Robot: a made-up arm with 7 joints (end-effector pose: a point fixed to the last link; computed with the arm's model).
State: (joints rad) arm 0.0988 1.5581 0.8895 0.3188 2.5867 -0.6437 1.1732
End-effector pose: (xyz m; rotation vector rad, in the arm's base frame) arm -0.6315 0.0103 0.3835 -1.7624 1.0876 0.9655
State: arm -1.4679 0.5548 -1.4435 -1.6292 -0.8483 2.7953 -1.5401
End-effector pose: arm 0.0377 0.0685 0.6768 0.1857 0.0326 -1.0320
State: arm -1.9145 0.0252 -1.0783 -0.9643 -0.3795 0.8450 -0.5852
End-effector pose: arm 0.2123 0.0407 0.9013 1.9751 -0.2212 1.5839
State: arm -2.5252 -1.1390 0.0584 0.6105 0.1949 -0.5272 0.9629
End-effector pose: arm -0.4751 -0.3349 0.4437 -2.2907 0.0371 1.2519
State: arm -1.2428 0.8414 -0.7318 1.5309 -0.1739 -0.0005 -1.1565
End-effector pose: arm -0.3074 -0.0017 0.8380 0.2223 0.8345 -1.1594
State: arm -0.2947 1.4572 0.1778 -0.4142 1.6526 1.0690 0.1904
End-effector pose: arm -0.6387 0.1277 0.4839 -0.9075 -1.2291 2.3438
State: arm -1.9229 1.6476 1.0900 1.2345 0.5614 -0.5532 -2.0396
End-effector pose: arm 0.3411 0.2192 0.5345 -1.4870 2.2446 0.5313
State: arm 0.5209 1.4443 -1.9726 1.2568 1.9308 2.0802 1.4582
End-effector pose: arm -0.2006 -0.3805 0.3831 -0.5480 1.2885 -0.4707
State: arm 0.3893 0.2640 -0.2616 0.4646 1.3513 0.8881 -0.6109
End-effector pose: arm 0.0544 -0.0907 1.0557 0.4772 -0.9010 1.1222
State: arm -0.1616 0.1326 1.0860 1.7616 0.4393 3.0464 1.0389
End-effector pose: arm 0.0116 0.0539 0.8005 1.8752 -0.8068 1.1675
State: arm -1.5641 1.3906 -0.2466 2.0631 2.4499 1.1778 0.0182
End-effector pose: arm -0.0511 0.0826 0.6863 1.1679 -1.6562 0.6378
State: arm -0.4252 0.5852 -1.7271 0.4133 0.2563 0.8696 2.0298
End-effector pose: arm -0.4004 0.0184 0.9842 1.0867 -2.5477 -0.0359
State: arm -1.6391 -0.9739 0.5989 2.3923 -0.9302 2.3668 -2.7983
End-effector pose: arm 0.1245 -0.3386 0.5442 -2.1450 0.3031 0.5195
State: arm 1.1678 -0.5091 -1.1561 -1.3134 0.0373 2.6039 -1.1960
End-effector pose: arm -0.0586 0.0962 0.7401 -0.5418 2.5430 0.7731
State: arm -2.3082 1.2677 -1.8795 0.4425 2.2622 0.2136 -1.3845
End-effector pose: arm 0.1635 0.5890 0.6844 -2.5067 -0.0115 -1.7197
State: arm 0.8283 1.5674 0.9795 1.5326 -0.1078 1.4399 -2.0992
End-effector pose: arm -0.4715 -0.2471 0.6017 -1.3511 -2.3524 -0.7911
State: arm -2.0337 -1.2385 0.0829 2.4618 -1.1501 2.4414 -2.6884
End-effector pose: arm -0.0705 -0.3635 0.3852 -1.5260 0.7501 0.4798
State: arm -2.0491 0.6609 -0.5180 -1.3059 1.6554 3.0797 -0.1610
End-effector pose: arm 0.1439 0.2747 0.7631 -0.9314 -1.2686 2.0339
